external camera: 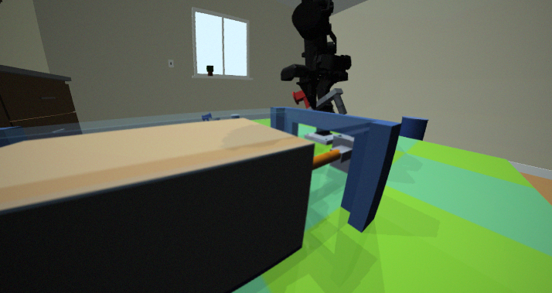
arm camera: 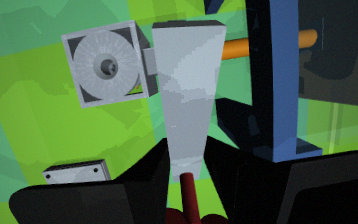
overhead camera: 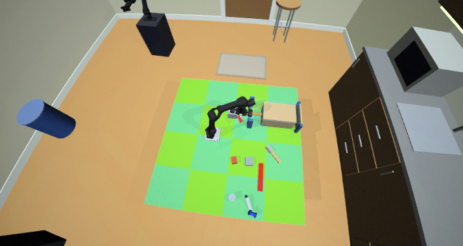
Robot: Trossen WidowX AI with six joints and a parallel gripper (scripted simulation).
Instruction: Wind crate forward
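My gripper tip is 5 cm to the left of the red knob and 2 cm below it. From my gripper tip the other things lie so: blue steel frame: 7 cm ahead, 8 cm to the left, 5 cm below; then grey winch: 10 cm behind, 6 cm to the left, 13 cm below; then red-knobbed crank handle: 2 cm above.
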